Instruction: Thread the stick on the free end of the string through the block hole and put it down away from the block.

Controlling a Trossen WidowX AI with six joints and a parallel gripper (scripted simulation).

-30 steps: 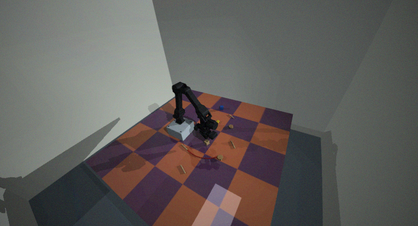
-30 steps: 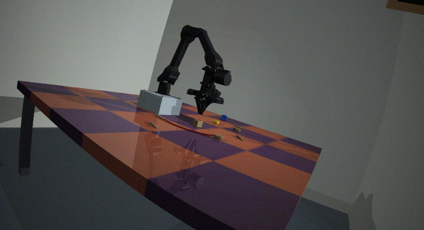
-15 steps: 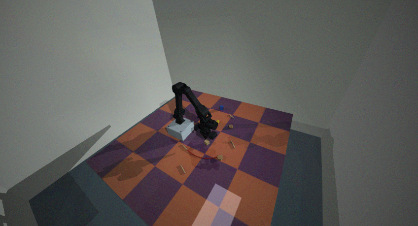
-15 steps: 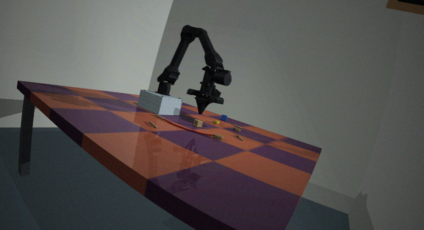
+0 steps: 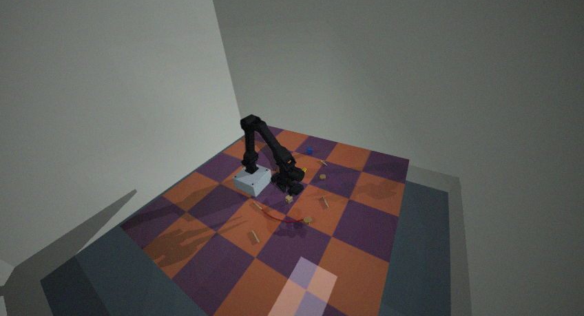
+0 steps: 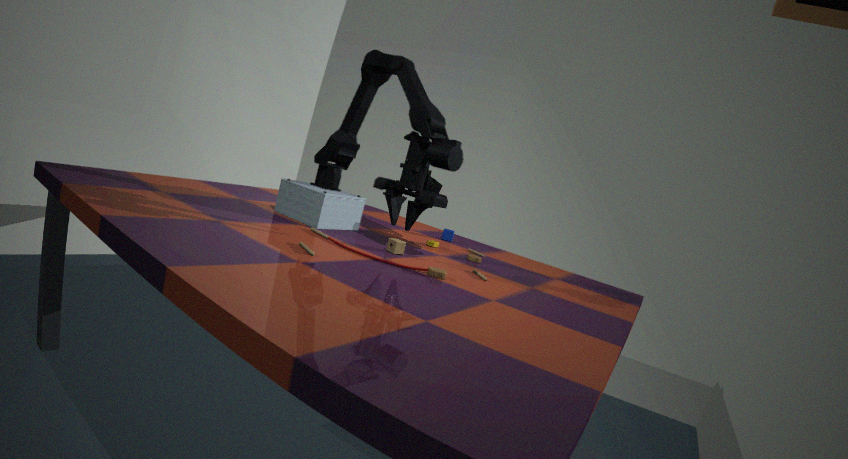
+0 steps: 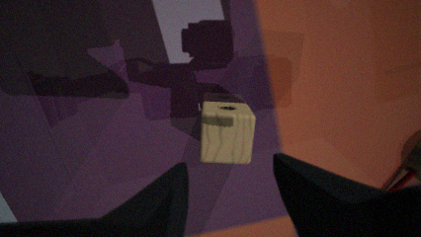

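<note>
My gripper tip is now 4 cm above the wooden block. Round my gripper tip: yellow piece 26 cm to the left, 6 cm behind, 5 cm below; thin wooden stick 12 cm to the right, 12 cm behind, 6 cm below; blue cube 47 cm to the left, 13 cm behind, 4 cm below.
</note>
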